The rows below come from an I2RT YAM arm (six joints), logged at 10 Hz.
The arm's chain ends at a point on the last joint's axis. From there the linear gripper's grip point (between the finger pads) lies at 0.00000 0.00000 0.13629 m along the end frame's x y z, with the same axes.
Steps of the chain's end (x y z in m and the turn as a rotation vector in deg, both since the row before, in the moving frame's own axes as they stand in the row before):
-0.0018, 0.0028, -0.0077, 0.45, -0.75, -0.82
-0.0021, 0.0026, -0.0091, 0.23, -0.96, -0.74
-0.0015, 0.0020, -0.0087, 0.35, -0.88, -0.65
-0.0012, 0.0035, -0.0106, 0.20, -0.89, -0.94
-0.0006, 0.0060, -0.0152, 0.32, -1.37, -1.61
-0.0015, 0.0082, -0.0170, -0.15, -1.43, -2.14
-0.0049, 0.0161, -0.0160, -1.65, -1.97, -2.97
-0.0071, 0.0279, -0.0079, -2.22, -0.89, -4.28
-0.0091, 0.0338, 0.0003, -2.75, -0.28, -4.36
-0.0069, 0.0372, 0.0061, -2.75, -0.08, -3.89
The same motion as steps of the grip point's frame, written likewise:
-0.0036, 0.0017, -0.0077, 0.45, -0.75, -0.82
-0.0044, 0.0021, -0.0091, 0.23, -0.96, -0.74
-0.0036, 0.0012, -0.0087, 0.35, -0.88, -0.65
-0.0033, 0.0030, -0.0106, 0.20, -0.89, -0.94
-0.0039, 0.0053, -0.0152, 0.32, -1.37, -1.61
-0.0049, 0.0086, -0.0170, -0.15, -1.43, -2.14
-0.0095, 0.0201, -0.0161, -1.65, -1.97, -2.97
-0.0090, 0.0333, -0.0080, -2.22, -0.89, -4.28
-0.0095, 0.0404, 0.0001, -2.75, -0.28, -4.36
-0.0069, 0.0437, 0.0059, -2.75, -0.08, -3.89

